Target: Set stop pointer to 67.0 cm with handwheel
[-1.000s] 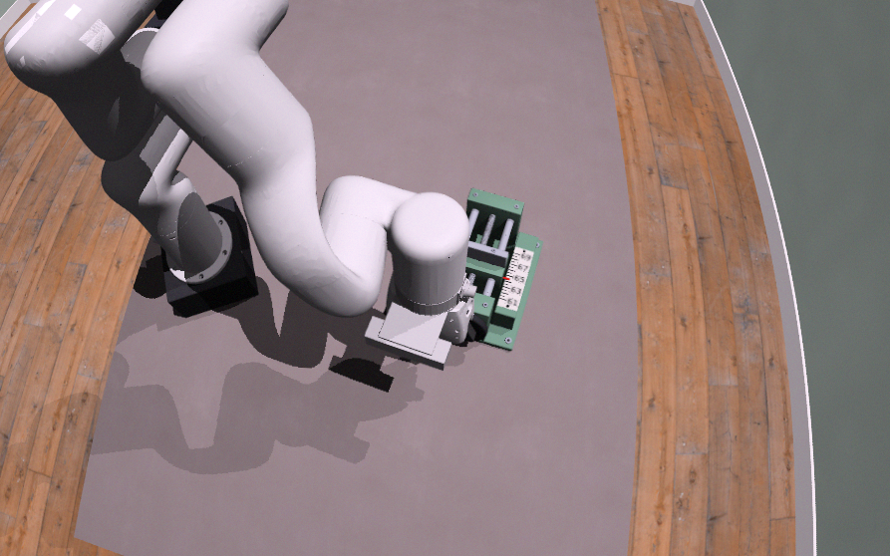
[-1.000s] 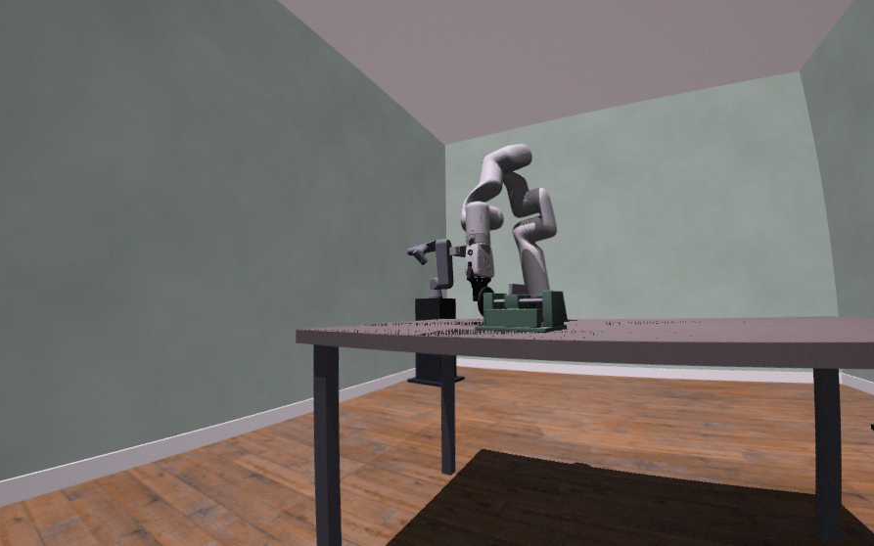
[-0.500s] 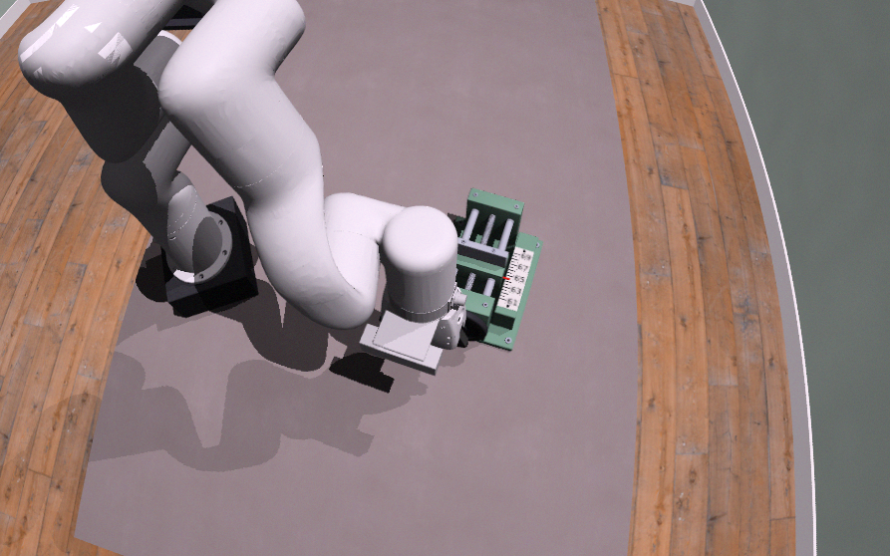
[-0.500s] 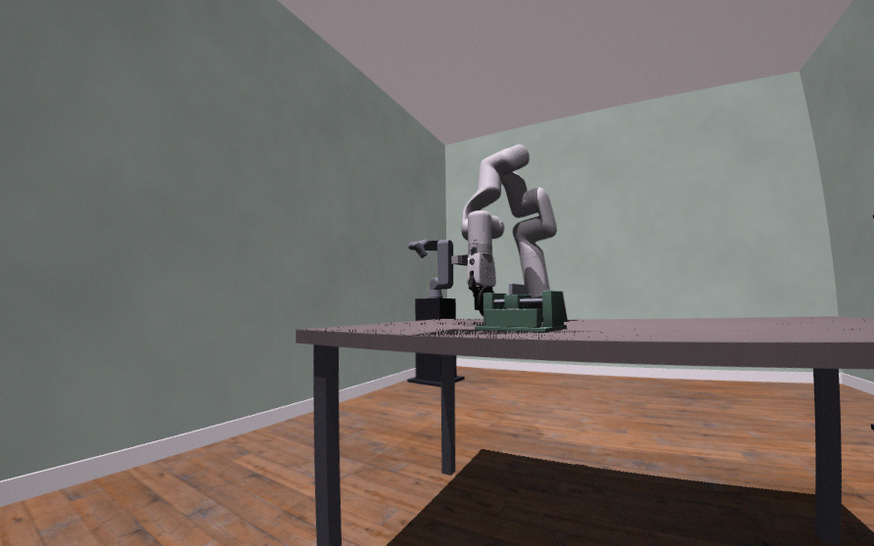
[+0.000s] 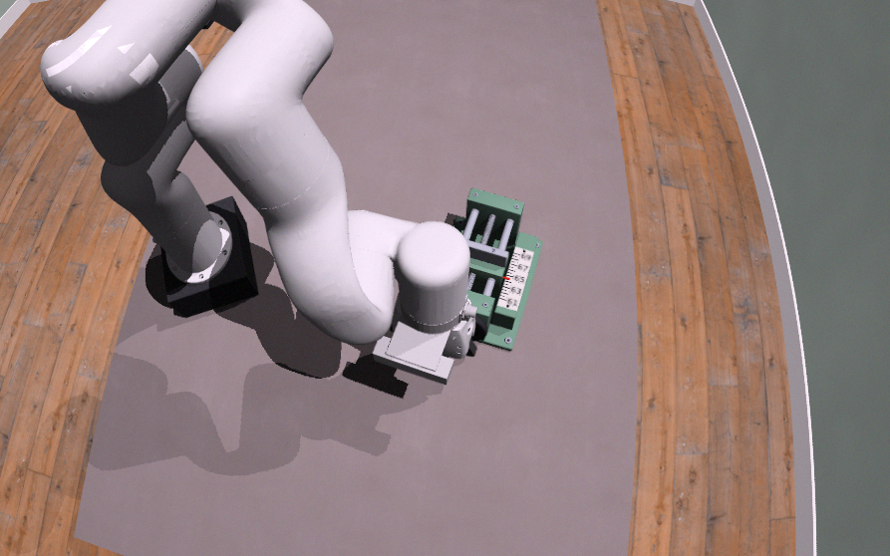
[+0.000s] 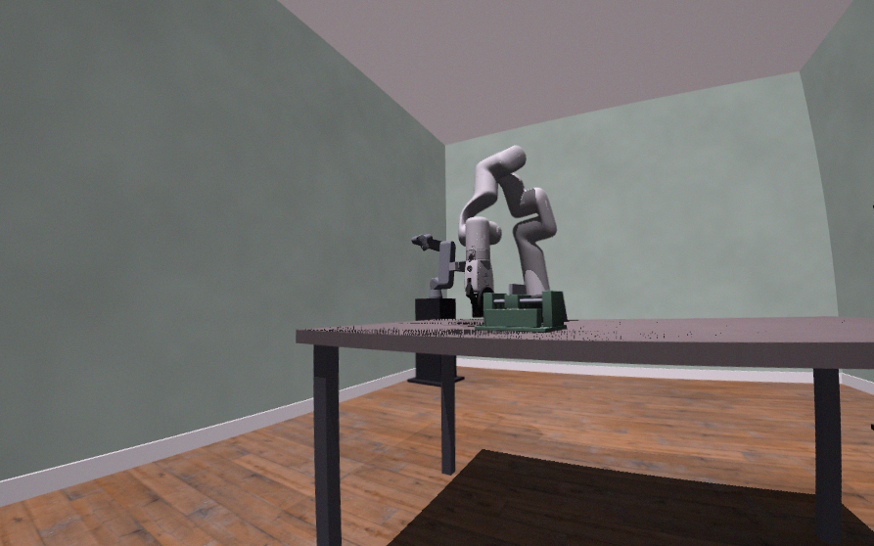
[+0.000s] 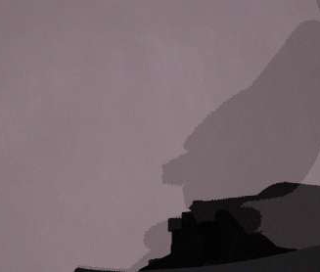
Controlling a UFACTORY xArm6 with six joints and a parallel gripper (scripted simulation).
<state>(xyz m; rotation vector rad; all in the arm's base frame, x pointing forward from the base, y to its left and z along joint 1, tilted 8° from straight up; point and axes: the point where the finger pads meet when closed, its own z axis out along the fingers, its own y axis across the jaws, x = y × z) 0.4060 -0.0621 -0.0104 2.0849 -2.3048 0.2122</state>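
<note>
Right now my hand is 140 mm to the right of the stop block, 50 mm short of it and 40 mm below it. From my hand the other things lie so: black handwheel (20 mm to the left, 10 mm ahead).
</note>
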